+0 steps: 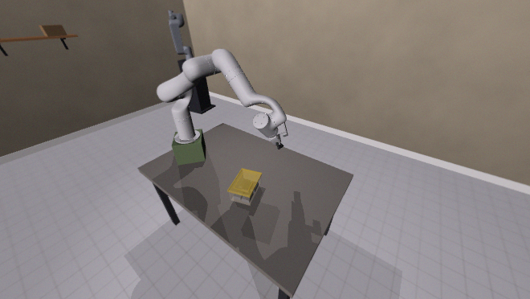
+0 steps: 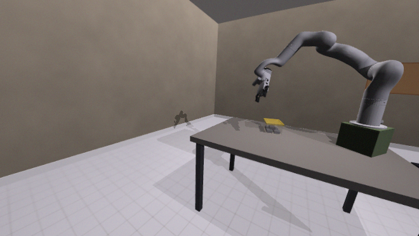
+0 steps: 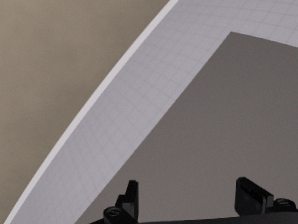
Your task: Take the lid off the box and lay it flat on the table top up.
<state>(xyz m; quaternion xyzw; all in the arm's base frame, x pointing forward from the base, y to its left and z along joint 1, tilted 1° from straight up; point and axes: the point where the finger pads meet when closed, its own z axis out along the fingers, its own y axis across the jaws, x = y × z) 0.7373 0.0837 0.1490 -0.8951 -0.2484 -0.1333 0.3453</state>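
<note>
My gripper is now 230 mm above the yellow lid, 220 mm to the left of it and 130 mm past it. From my hand the other things lie so: grey box (270 mm below, 220 mm to the right, 130 mm behind).
</note>
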